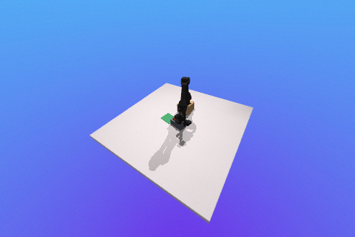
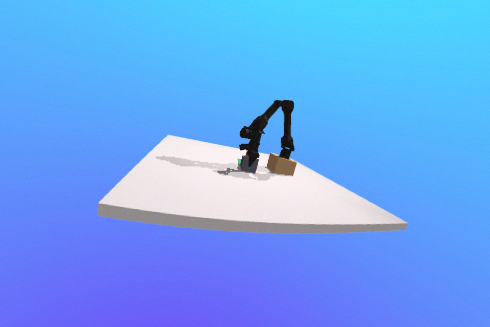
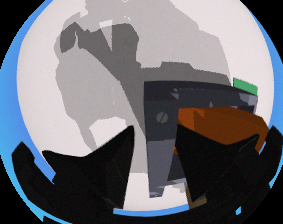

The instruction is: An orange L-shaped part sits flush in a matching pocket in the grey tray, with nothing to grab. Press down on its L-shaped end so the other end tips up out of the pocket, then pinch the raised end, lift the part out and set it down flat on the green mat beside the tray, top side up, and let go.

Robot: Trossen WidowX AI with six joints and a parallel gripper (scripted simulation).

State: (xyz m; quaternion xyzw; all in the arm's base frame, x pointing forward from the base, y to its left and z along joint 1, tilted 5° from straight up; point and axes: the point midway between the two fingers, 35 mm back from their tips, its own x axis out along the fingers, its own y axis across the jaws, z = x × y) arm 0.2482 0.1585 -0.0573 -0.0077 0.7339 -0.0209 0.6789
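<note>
My gripper tip is 50 mm to the left of the orange L-shaped part, 10 mm below it and 10 mm past it. The rest, counted from my gripper tip: green mat: 220 mm to the right, 50 mm below, 10 mm behind.
</note>
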